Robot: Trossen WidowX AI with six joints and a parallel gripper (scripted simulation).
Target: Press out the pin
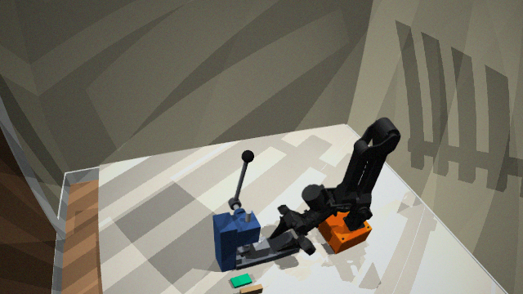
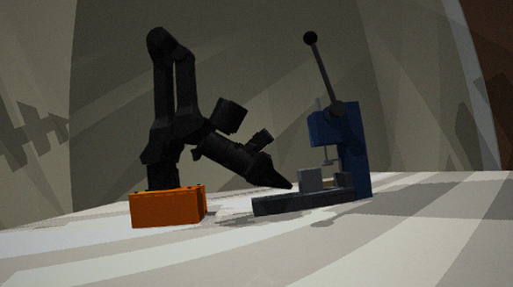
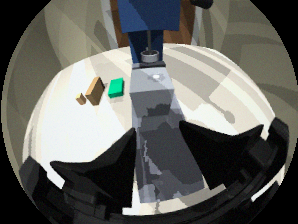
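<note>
My gripper tip is now 50 mm short of the round pin and 20 mm below it. Round my gripper tip: punch (90 mm ahead, 10 mm to the left, 100 mm above); then green tile (120 mm ahead, 90 mm to the left, 40 mm below); then tan piece (100 mm ahead, 140 mm to the left, 30 mm below).
</note>
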